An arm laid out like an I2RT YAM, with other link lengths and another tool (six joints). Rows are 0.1 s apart.
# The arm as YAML. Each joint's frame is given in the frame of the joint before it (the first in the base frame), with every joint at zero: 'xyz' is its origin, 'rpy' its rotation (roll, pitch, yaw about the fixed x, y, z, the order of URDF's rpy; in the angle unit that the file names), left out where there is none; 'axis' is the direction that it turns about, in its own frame. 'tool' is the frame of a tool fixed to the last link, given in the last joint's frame.
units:
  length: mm
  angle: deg
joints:
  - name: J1
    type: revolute
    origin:
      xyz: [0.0, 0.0, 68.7]
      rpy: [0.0, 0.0, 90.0]
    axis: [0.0, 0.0, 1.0]
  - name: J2
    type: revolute
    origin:
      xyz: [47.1, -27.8, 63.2]
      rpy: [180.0, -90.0, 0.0]
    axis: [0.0, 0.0, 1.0]
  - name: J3
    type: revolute
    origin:
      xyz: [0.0, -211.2, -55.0]
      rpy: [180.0, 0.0, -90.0]
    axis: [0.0, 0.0, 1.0]
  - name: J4
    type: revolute
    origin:
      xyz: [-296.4, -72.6, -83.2]
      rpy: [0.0, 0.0, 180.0]
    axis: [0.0, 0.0, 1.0]
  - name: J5
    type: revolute
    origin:
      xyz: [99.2, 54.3, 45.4]
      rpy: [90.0, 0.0, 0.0]
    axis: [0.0, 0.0, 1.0]
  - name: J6
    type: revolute
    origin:
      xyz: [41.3, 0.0, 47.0]
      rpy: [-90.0, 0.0, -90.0]
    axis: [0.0, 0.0, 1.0]
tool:
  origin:
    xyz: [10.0, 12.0, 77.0]
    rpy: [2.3, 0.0, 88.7]
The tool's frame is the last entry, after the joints.
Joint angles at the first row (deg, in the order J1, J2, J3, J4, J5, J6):
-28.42, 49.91, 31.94, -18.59, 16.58, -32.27
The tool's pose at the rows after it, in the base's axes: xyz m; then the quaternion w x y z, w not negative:
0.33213 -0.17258 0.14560 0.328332 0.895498 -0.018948 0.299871
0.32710 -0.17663 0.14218 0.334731 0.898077 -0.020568 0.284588
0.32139 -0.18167 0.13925 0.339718 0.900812 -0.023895 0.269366
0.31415 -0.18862 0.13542 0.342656 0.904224 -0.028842 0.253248
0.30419 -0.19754 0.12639 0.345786 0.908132 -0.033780 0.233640
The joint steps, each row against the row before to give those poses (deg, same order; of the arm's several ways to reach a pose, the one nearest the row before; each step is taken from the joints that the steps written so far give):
-0.25, -0.15, -0.63, -0.57, 1.24, -0.70
-0.61, 0.00, -0.11, -0.83, 1.01, -0.77
-0.87, 0.00, 0.00, -0.98, 0.79, -0.67
-1.40, 0.02, -0.07, -1.03, 0.37, -0.77
-1.97, -0.02, -0.98, -0.28, 0.22, -1.24

